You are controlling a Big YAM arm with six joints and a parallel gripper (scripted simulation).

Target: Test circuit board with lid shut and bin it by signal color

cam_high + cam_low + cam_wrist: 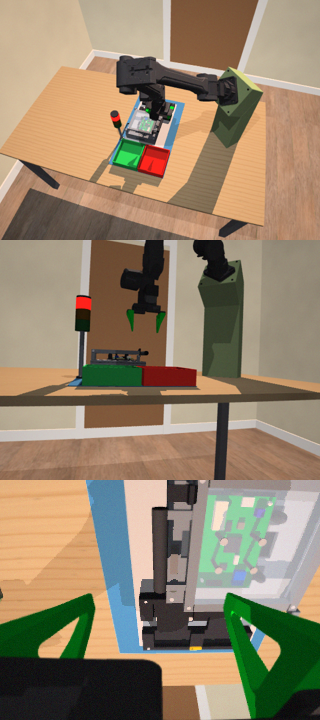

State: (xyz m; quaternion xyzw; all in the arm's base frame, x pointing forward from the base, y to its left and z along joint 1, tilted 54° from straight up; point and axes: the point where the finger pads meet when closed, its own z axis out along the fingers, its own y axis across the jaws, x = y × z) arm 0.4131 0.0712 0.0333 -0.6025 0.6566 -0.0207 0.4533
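The latch hook is 10 mm ahead of my hand, 60 mm to the left of it and 90 mm below it. From my hand the other things lie so: tester plate 90 mm ahead, 20 mm to the left, 110 mm below; green circuit board 80 mm ahead, 20 mm to the left, 110 mm below; tester lid 90 mm ahead, 20 mm to the left, 90 mm below.
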